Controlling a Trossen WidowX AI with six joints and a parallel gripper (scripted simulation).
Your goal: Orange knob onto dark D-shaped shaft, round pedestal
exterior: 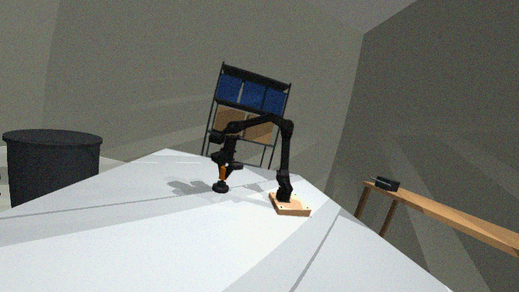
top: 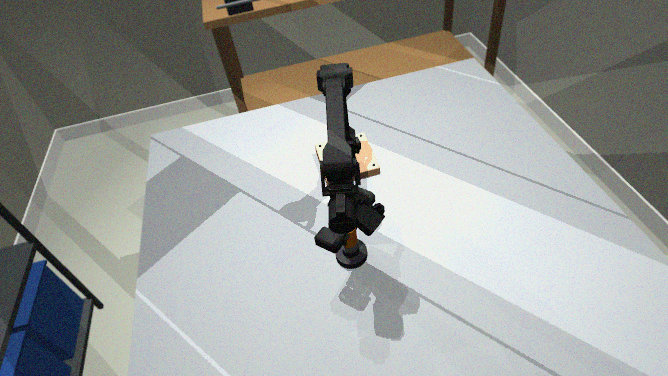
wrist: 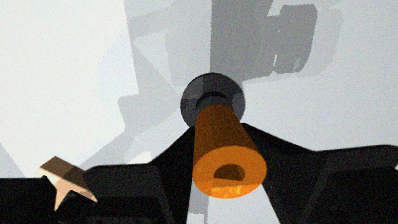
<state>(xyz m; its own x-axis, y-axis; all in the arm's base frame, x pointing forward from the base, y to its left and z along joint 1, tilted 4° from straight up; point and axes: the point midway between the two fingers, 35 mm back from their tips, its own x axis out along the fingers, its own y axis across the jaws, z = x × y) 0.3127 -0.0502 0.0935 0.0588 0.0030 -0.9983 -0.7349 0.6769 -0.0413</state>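
Now: the orange knob 20 mm above my gripper tip. Round my gripper tip: dark round pedestal: 40 mm below.
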